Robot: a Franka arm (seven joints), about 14 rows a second.
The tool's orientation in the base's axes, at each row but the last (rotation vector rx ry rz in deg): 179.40 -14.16 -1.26; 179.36 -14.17 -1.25; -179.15 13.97 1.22; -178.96 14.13 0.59; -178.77 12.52 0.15; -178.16 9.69 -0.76; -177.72 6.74 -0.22; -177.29 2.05 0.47
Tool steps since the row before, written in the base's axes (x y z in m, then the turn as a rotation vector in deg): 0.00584 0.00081 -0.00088 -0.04 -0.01 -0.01; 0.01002 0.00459 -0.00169 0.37 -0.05 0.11; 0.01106 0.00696 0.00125 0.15 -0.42 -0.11; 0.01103 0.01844 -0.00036 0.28 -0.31 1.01; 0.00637 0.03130 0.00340 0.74 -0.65 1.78; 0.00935 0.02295 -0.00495 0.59 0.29 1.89; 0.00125 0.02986 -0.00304 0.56 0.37 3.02; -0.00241 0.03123 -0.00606 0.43 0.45 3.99
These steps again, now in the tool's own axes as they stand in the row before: 0.00565 -0.00172 0.00080 -0.04 0.02 0.01; 0.00920 -0.00611 0.00155 0.37 -0.01 -0.12; 0.00983 -0.00860 -0.00135 0.21 0.39 0.11; 0.00800 -0.01994 0.00046 0.32 0.25 -1.01; 0.00194 -0.03193 -0.00297 0.82 0.52 -1.79; 0.00677 -0.02368 0.00566 0.57 -0.40 -1.88; -0.00102 -0.02973 0.00416 0.53 -0.52 -3.00; -0.00309 -0.03085 0.00754 0.40 -0.65 -3.97
